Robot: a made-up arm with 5 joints. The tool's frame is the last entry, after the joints.
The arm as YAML. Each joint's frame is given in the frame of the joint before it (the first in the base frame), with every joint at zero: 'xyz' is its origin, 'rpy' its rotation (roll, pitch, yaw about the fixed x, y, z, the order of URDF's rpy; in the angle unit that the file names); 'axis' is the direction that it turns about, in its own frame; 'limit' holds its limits. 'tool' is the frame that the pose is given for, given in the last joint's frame.
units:
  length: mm
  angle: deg
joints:
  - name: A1
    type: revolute
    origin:
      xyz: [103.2, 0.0, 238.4]
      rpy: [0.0, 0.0, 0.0]
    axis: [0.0, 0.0, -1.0]
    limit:
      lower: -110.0
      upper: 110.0
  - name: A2
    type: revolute
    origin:
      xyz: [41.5, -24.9, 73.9]
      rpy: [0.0, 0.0, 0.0]
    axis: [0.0, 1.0, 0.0]
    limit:
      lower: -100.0
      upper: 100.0
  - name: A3
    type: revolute
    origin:
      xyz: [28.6, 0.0, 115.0]
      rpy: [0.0, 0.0, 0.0]
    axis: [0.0, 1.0, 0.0]
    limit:
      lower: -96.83
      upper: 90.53
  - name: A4
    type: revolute
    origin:
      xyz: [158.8, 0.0, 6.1]
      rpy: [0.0, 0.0, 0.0]
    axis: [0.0, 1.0, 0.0]
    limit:
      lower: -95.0
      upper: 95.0
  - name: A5
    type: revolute
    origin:
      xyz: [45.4, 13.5, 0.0]
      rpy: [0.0, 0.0, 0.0]
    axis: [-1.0, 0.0, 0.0]
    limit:
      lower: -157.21
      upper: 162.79
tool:
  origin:
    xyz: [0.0, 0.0, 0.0]
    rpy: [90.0, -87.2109, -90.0]
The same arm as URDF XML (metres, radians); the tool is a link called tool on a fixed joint. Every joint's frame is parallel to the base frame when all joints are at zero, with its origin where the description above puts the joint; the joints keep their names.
<robot name="arm">
<joint name="A1" type="revolute"><parent link="base_link"/><child link="link1"/><origin xyz="0.1032 0 0.2384" rpy="0 0 0"/><axis xyz="0 0 -1"/><limit lower="-1.9199" upper="1.9199"/></joint>
<joint name="A2" type="revolute"><parent link="link1"/><child link="link2"/><origin xyz="0.0415 -0.0249 0.0739" rpy="0 0 0"/><axis xyz="0 1 0"/><limit lower="-1.7453" upper="1.7453"/></joint>
<joint name="A3" type="revolute"><parent link="link2"/><child link="link3"/><origin xyz="0.0286 0 0.115" rpy="0 0 0"/><axis xyz="0 1 0"/><limit lower="-1.69" upper="1.58"/></joint>
<joint name="A4" type="revolute"><parent link="link3"/><child link="link4"/><origin xyz="0.1588 0 0.0061" rpy="0 0 0"/><axis xyz="0 1 0"/><limit lower="-1.6581" upper="1.6581"/></joint>
<joint name="A5" type="revolute"><parent link="link4"/><child link="link5"/><origin xyz="0.0454 0.0135 0" rpy="0 0 0"/><axis xyz="-1 0 0"/><limit lower="-2.7438" upper="2.8412"/></joint>
<joint name="tool_joint" type="fixed"><parent link="link5"/><child link="tool"/><origin xyz="0 0 0" rpy="1.5708 -1.5221 -1.5708"/></joint>
<link name="base_link"/>
<link name="link1"/>
<link name="link2"/>
<link name="link3"/>
<link name="link4"/>
<link name="link5"/>
<link name="tool"/>
</robot>

